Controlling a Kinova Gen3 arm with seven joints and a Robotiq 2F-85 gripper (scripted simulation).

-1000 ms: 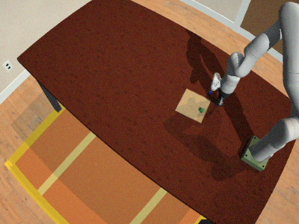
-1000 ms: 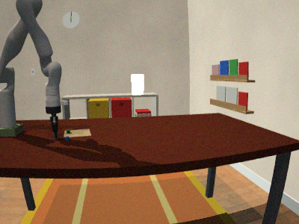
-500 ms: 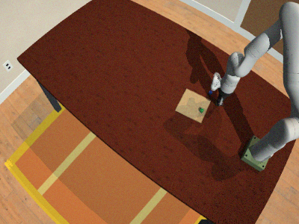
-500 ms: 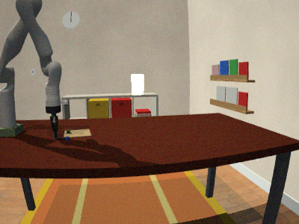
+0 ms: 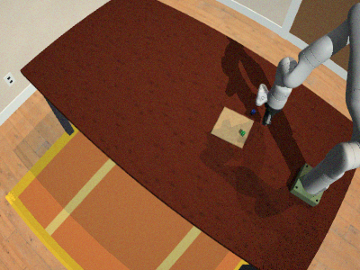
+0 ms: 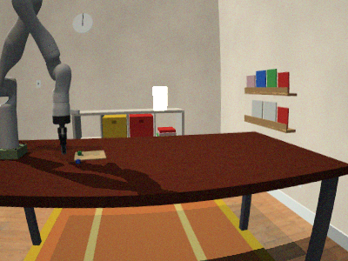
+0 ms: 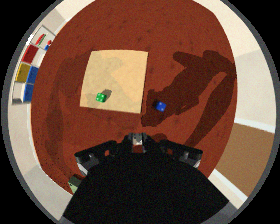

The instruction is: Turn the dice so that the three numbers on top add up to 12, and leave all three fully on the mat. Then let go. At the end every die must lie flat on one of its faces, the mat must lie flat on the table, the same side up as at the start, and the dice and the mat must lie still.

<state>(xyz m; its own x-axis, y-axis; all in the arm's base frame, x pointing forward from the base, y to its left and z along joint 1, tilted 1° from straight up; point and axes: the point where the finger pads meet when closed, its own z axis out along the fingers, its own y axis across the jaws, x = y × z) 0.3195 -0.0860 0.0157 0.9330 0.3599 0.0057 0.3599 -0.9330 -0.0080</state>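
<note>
The tan mat lies 9 cm to the left of my hand, 9 cm ahead of it and 5 cm below it. Round my hand: white die 1 cm below; then green die 9 cm to the left, 4 cm below, 4 cm ahead; then blue die 7 cm ahead, 5 cm below, 2 cm to the right.
</note>
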